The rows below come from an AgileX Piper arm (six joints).
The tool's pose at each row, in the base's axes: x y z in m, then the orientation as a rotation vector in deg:
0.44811, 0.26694, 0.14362, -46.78, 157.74, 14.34
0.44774, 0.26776, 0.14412, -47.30, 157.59, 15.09
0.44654, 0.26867, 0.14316, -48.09, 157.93, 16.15
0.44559, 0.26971, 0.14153, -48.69, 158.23, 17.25
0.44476, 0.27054, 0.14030, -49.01, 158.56, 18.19
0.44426, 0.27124, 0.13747, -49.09, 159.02, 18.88
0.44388, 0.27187, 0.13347, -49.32, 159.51, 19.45
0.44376, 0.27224, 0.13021, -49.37, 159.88, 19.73
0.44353, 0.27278, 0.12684, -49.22, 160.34, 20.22
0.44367, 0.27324, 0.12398, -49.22, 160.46, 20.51
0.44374, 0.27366, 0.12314, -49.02, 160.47, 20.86
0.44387, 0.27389, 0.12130, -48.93, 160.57, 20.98
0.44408, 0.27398, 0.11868, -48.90, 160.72, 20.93
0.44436, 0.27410, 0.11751, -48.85, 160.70, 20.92
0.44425, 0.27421, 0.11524, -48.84, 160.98, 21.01
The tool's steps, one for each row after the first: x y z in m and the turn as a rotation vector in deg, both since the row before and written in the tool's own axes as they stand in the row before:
-0.00027, 0.00093, -0.00036, -0.56, -0.07, -0.30
0.00078, 0.00133, 0.00090, -0.91, 0.44, -0.30
0.00069, 0.00121, 0.00165, -0.89, 0.35, -0.19
0.00058, 0.00099, 0.00125, -0.74, 0.31, -0.02
0.00082, 0.00046, 0.00280, -0.56, 0.37, 0.15
0.00106, 0.00013, 0.00392, -0.51, 0.47, 0.05
0.00076, -0.00014, 0.00319, -0.26, 0.33, 0.10
0.00077, 0.00002, 0.00333, -0.39, 0.32, 0.27
0.00036, -0.00019, 0.00287, -0.22, 0.08, 0.06
-0.00007, 0.00015, 0.00093, -0.21, -0.09, 0.15
0.00024, -0.00022, 0.00183, -0.09, 0.05, 0.09
0.00044, -0.00052, 0.00254, 0.01, 0.13, 0.06
0.00000, -0.00027, 0.00118, 0.02, -0.03, 0.02
0.00059, -0.00026, 0.00218, -0.11, 0.24, 0.10

